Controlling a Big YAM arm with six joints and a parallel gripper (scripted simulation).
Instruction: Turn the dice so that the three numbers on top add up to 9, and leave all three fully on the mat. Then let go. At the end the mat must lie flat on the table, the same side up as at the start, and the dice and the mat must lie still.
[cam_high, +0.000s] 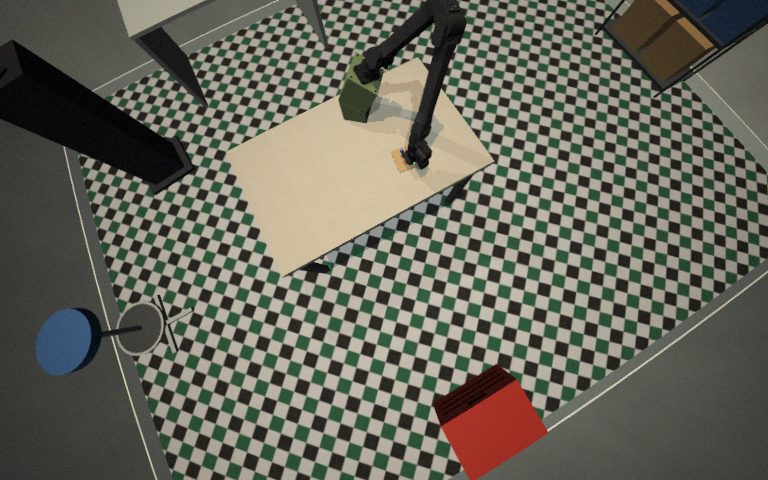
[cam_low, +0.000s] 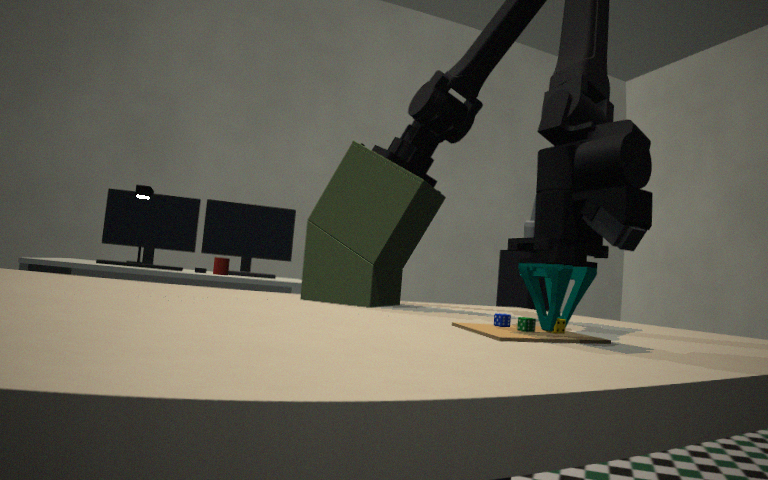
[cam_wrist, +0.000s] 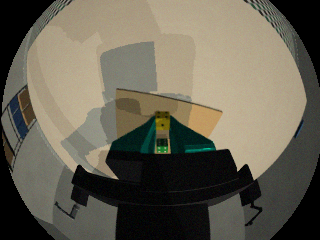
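Now: hand right at the yellow die. The rest, counted from my hand: blue die: 90 mm behind, 10 mm below; green die: 40 mm behind, 10 mm below; mat: 40 mm behind, 20 mm below.
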